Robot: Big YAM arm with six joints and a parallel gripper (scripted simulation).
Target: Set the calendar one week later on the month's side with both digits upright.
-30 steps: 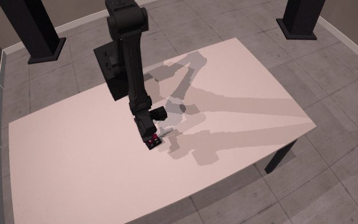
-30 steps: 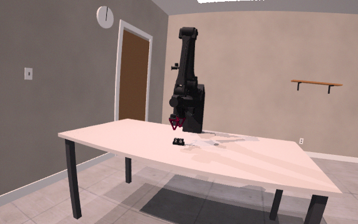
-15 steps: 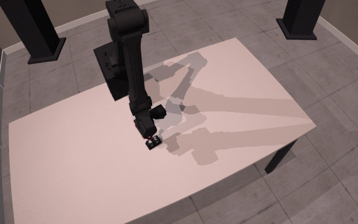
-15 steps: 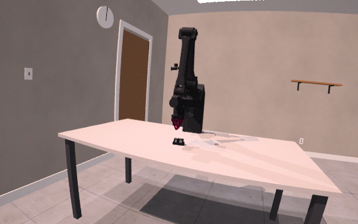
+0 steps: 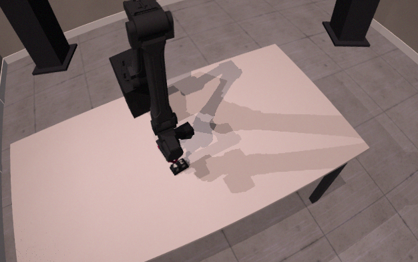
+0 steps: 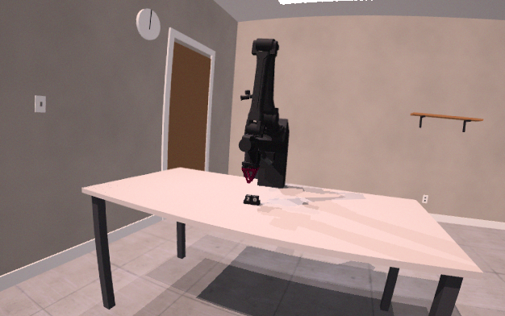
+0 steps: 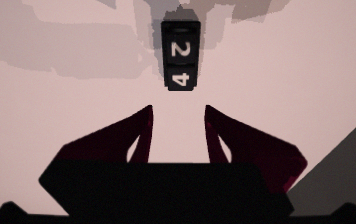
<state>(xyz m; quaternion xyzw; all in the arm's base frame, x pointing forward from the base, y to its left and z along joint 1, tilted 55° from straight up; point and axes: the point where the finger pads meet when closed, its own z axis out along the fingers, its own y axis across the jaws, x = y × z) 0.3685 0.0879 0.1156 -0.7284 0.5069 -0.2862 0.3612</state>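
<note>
Now: the black calendar block 80 mm below my hand. Also, from my hand: black tray (10 mm behind, 10 mm to the left, 100 mm below).
</note>
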